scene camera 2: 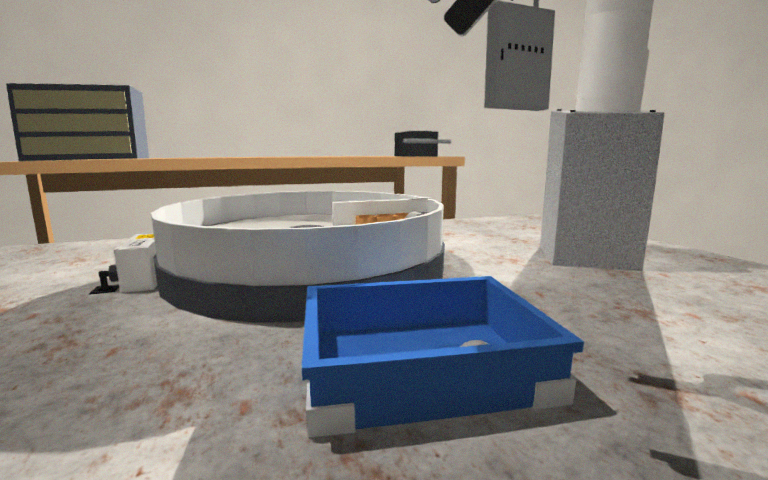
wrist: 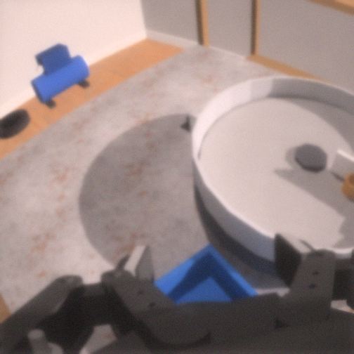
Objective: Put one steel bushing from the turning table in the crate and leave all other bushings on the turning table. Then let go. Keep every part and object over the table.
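Pixels of known places: gripper, fingertip midpoint: (scene camera 2: pixel 438 12); arm's base, link origin: (scene camera 2: pixel 605 111).
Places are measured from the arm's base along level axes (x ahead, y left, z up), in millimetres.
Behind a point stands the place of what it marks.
The blue crate (scene camera 2: pixel 441 384) {x 468, y 248, z -220 mm} (wrist: pixel 240 285) stands in front of the turning table (scene camera 2: pixel 294 254) {x 521, y 50, z -173 mm} (wrist: pixel 235 210), a round table with a high white rim. A pale rounded top of a steel bushing (scene camera 2: pixel 474 343) {x 426, y 226, z -210 mm} shows inside the crate, near its front right; the front wall hides the rest. In the wrist view the gripper's own parts cover much of the crate. On the turning table, orange-brown parts (scene camera 2: pixel 380 218) {x 354, y -110, z -171 mm} (wrist: pixel 349 186) stand by a white divider, with a pale part (scene camera 2: pixel 416 215) {x 308, y -76, z -164 mm} beside them. My gripper (scene camera 2: pixel 465 16) {x 440, y 187, z 24 mm} (wrist: pixel 214 257) is open and empty, high above the table.
A dark round hub (wrist: pixel 311 157) sits in the middle of the turning table. A white box (scene camera 2: pixel 134 266) {x 698, y -124, z -212 mm} with a black fitting stands at its left. The speckled grey robot pedestal (scene camera 2: pixel 603 192) {x 53, y 50, z -127 mm} stands at the back right. A wooden bench (scene camera 2: pixel 226 163) is behind.
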